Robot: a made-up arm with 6 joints.
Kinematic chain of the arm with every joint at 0, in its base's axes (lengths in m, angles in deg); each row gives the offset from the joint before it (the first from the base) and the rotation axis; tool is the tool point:
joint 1: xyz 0 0 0.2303 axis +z
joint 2: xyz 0 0.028 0 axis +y
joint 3: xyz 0 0 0.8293 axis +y
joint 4: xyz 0 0 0.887 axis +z
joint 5: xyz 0 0 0 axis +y
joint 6: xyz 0 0 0.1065 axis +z
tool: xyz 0 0 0
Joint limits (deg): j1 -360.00..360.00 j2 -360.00..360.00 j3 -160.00..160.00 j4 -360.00..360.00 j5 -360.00..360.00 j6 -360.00..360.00
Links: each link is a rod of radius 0.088 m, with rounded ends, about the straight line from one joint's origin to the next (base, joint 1, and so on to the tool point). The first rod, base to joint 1, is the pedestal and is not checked.
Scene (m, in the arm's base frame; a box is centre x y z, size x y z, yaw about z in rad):
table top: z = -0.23
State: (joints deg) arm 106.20 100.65 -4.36 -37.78 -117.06 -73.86
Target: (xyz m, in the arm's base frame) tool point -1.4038 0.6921 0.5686
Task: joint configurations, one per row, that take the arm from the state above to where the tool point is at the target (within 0.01 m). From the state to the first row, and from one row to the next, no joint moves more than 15 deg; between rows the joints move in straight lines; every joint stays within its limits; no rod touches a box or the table.
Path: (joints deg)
1: 121.03 98.31 -11.83 -37.97 -118.90 -73.86
2: 135.86 95.97 -19.30 -38.16 -120.74 -73.86
3: 150.69 93.63 -26.76 -38.35 -122.58 -73.86

